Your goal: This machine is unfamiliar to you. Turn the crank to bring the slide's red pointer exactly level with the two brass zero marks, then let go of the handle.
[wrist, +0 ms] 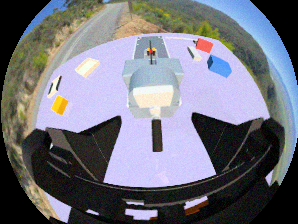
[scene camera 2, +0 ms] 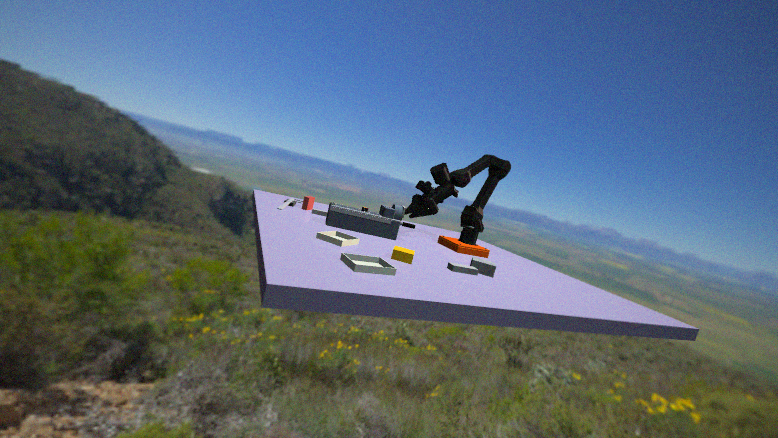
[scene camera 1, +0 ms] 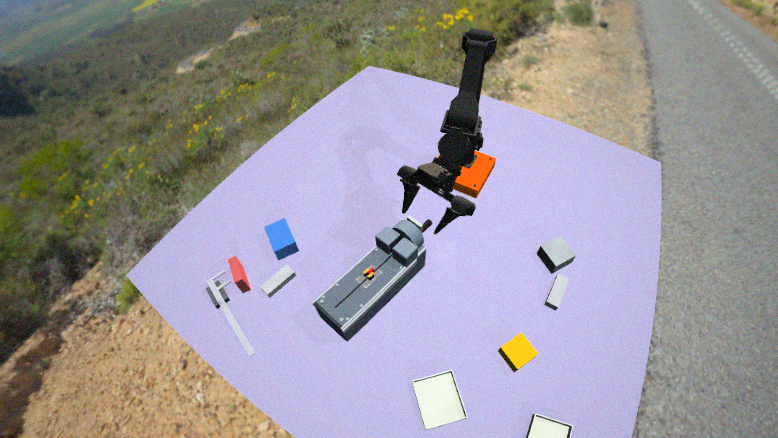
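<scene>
Nothing is held in my gripper, which is open, and I see it in the wrist view and in scene camera 2 too. A yellow block is in sight. So is a blue block.
</scene>
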